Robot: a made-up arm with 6 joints.
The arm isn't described. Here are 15 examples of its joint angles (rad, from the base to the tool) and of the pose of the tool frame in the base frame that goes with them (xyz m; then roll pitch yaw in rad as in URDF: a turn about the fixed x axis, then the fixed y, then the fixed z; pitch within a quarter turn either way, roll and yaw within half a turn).
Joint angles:
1: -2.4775 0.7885 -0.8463 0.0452 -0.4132 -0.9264
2: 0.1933 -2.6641 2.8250 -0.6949 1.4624 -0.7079
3: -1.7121 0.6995 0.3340 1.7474 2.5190 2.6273
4: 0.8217 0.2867 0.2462 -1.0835 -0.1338 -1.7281
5: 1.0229 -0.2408 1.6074 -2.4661 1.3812 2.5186
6: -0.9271 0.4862 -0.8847 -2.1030 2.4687 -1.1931
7: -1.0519 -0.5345 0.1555 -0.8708 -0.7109 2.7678
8: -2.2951 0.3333 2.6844 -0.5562 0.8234 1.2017
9: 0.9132 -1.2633 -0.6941 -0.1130 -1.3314 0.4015
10: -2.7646 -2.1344 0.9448 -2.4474 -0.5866 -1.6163
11: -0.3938 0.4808 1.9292 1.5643 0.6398 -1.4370
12: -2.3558 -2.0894 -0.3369 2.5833 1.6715 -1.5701
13: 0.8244 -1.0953 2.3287 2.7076 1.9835 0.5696
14: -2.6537 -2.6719 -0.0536 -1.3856 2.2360 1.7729
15: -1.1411 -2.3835 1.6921 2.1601 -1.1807 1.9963
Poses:
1: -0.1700 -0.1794 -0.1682 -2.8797 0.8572 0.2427
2: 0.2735 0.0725 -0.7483 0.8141 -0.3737 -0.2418
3: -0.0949 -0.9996 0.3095 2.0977 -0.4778 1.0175
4: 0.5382 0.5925 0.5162 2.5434 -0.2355 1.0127
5: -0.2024 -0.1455 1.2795 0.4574 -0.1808 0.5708
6: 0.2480 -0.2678 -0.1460 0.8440 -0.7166 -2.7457
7: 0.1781 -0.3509 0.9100 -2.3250 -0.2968 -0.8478
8: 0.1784 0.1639 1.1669 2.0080 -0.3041 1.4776
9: 0.1085 0.0873 0.6233 -0.6367 1.0941 0.9480
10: 0.9622 0.3032 0.0284 0.7391 0.5566 0.3211
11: 0.2972 -0.1430 1.2237 -1.3949 -0.7928 0.5259
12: 0.3846 0.3101 0.6534 -1.9221 -0.0449 -2.1459
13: -0.7749 -0.7596 0.1748 0.4101 -0.9692 2.6387
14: 0.6895 0.3253 0.2524 2.3751 0.1301 2.7380
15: -0.1815 0.5738 -0.6714 0.4264 0.9257 -2.1573
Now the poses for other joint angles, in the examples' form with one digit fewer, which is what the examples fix.
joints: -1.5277 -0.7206 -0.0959 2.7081 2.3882 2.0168
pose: 0.132 -0.333 0.942 2.784 0.849 0.690
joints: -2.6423 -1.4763 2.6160 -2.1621 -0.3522 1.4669
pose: 0.791 0.272 -0.261 2.927 0.729 -0.255
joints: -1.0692 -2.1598 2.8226 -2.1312 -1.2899 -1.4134
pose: -0.057 0.175 -0.697 -2.257 0.032 -0.439
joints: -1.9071 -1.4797 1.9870 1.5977 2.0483 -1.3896
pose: 0.374 0.991 0.007 2.366 -0.493 -0.654
